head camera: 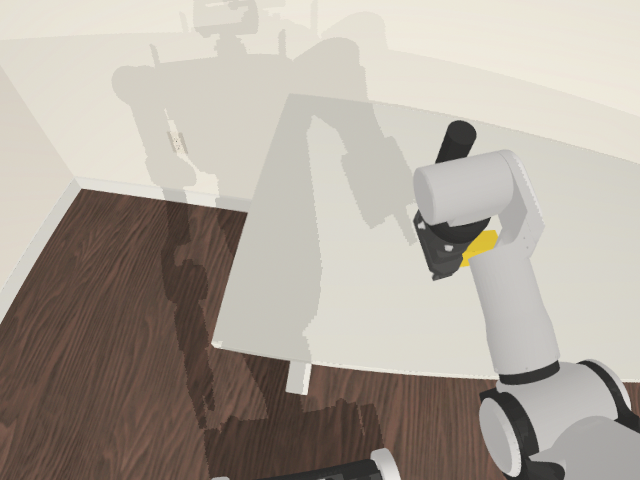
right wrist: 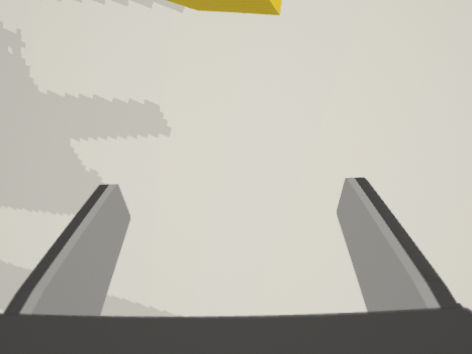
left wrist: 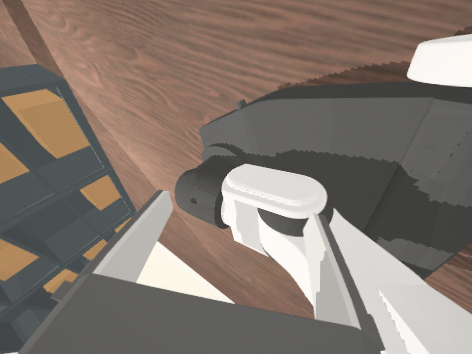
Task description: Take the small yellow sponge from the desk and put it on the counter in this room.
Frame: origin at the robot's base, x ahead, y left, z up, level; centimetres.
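Seen in the pictures: left gripper, fingertip midpoint: (left wrist: 236, 210); right gripper, fingertip midpoint: (head camera: 428, 252) (right wrist: 231, 198).
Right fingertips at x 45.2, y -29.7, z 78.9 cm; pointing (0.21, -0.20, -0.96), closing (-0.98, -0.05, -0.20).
Observation:
A point is followed by its place in that frame.
The yellow sponge (head camera: 481, 244) {x 45.3, y -42.2, z 78.2 cm} (right wrist: 235, 6) {x 46.0, y -37.1, z 74.9 cm} lies on the white desk (head camera: 361, 310) {x 39.0, y -16.3, z 72.0 cm} (right wrist: 250, 110) {x 45.6, y -31.8, z 72.0 cm}. In the head camera it is partly hidden behind the right arm and gripper; in the right wrist view its edge shows at the top of the picture, beyond the fingertips. My right gripper (right wrist: 231, 198) {x 45.2, y -29.7, z 78.9 cm} is open and empty above the desk, apart from the sponge; its fingers are hidden in the head camera. My left gripper (left wrist: 236, 210) {x -22.7, y 21.9, z 45.7 cm} is open, with its fingers wide apart, away from the desk. The counter cannot be made out in these views.
A wall (head camera: 51, 103) {x 152.0, y 88.9, z 57.9 cm} with an outlet stands behind the desk. Dark wood floor (head camera: 103, 284) {x 91.9, y 78.0, z 0.0 cm} (left wrist: 150, 40) {x -86.5, y 41.0, z 0.0 cm} lies at the left of and below the desk. A dark shelf unit (left wrist: 30, 75) {x -219.4, y 43.6, z 13.7 cm} with orange-brown boxes stands at the left of the left wrist view, where the robot's dark base (left wrist: 325, 120) {x -20.6, y 18.7, z 16.9 cm} also shows.

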